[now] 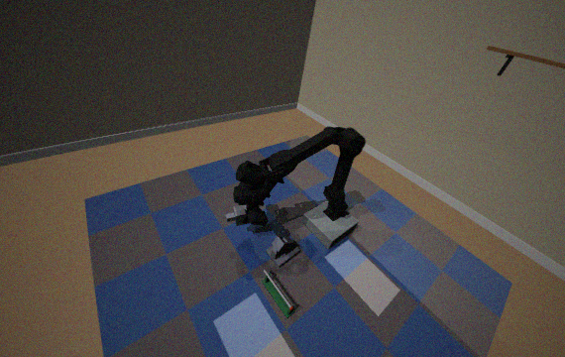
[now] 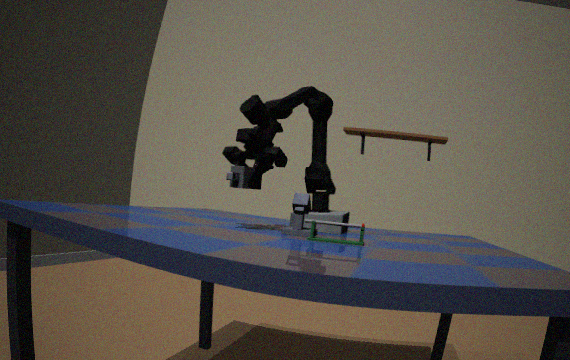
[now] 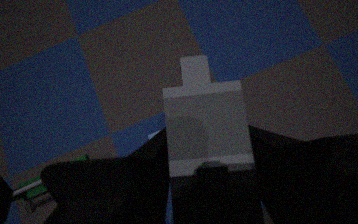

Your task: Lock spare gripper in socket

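Right now the socket is 100 mm behind my gripper tip, 140 mm to the left of it and 70 mm below it. From my gripper tip the other things lie so: spare gripper (10 mm above); then green rack (10 mm behind, 270 mm to the left, 100 mm below).
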